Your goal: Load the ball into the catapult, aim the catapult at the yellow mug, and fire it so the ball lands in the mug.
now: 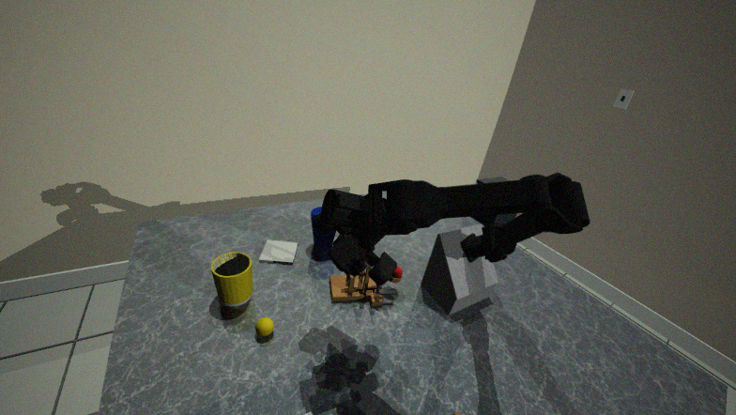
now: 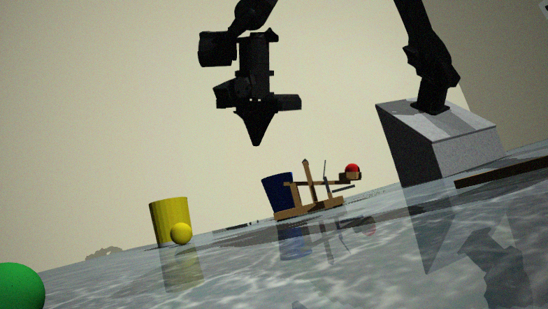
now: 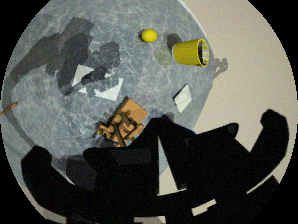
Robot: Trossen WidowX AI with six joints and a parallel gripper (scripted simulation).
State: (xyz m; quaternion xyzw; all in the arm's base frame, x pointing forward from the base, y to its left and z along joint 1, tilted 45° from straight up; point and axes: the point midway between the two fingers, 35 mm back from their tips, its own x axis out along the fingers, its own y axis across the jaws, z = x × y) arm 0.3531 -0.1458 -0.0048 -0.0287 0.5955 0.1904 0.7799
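Right now the red ball is 18 cm behind my gripper tip, 9 cm below it and 2 cm to the left of it. The rest, counted from my gripper tip: yellow ball: 17 cm ahead, 13 cm below, 2 cm to the right; then wooden catapult: 12 cm behind, 10 cm below, 1 cm to the left; then yellow mug: 19 cm ahead, 16 cm to the right, 13 cm below.
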